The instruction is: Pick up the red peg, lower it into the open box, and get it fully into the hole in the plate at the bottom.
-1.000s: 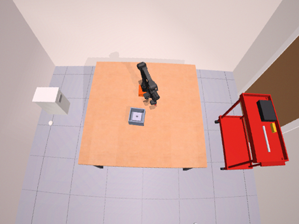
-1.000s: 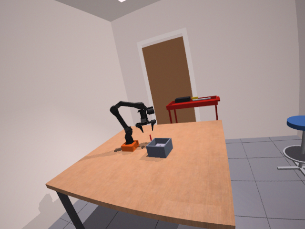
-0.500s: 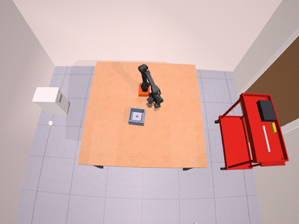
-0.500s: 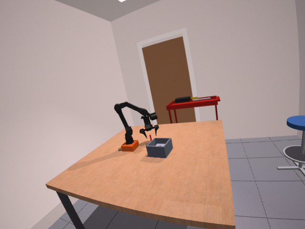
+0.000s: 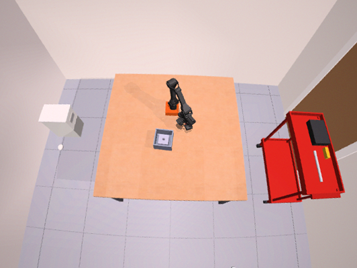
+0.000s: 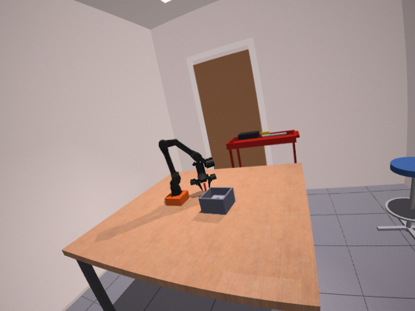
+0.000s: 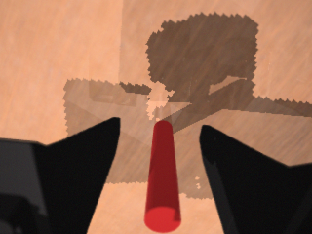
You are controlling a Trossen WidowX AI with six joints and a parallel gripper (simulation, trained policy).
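Right now my gripper tip is 10 mm to the right of the red peg, 10 mm below it and 10 mm past it. The rest, counted from my gripper tip: grey box 190 mm to the right, 150 mm ahead; then plate 190 mm to the right, 150 mm ahead, 20 mm above.
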